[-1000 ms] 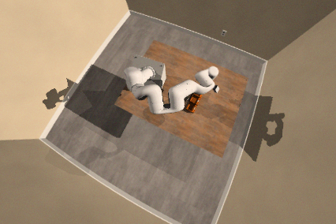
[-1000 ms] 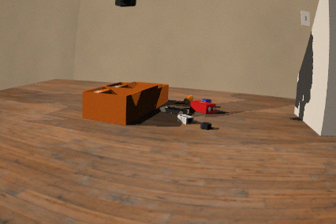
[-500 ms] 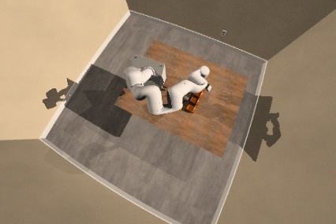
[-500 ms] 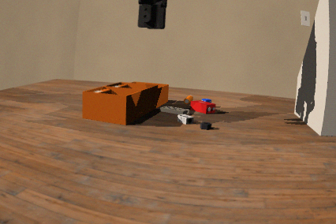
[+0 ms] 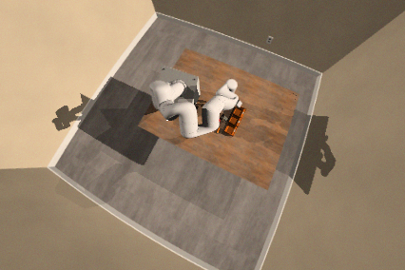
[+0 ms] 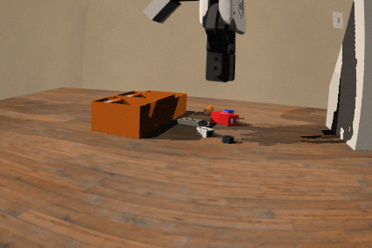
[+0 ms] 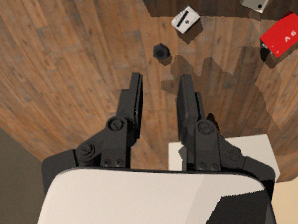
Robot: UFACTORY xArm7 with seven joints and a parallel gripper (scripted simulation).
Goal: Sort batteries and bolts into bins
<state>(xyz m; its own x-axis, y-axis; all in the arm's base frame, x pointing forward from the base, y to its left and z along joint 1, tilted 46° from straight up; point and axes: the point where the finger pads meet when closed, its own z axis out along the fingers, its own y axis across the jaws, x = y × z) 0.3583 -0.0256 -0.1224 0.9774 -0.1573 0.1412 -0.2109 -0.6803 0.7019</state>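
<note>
The small black piece is 2 cm behind my hand and 10 cm below it. Also, from my hand: orange bin 13 cm ahead, 10 cm to the right, 8 cm below; then red block 1 cm behind, 13 cm to the right, 10 cm below; then pale grey block 2 cm ahead, 3 cm to the right, 10 cm below.
</note>
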